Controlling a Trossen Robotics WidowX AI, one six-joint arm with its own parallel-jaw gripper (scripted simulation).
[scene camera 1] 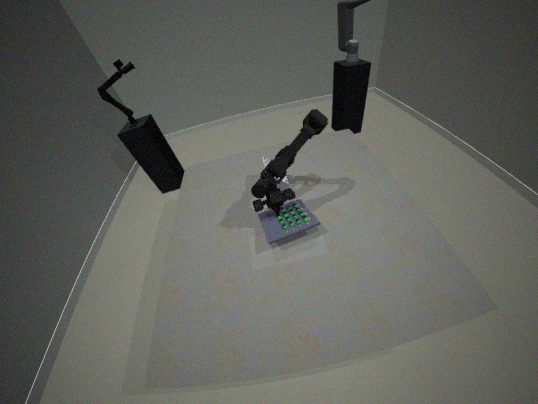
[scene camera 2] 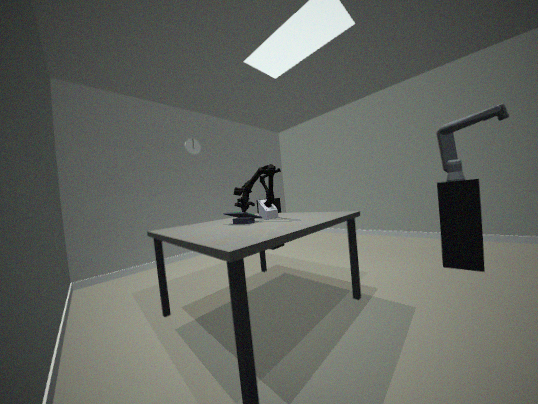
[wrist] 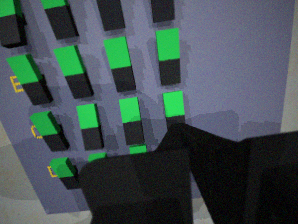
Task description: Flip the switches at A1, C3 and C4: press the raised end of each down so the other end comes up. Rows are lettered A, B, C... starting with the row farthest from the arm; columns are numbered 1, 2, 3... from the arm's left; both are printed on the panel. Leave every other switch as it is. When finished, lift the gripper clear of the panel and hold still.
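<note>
You'd see my gripper in the pictures, and there's a switch C3 in there too.
</note>
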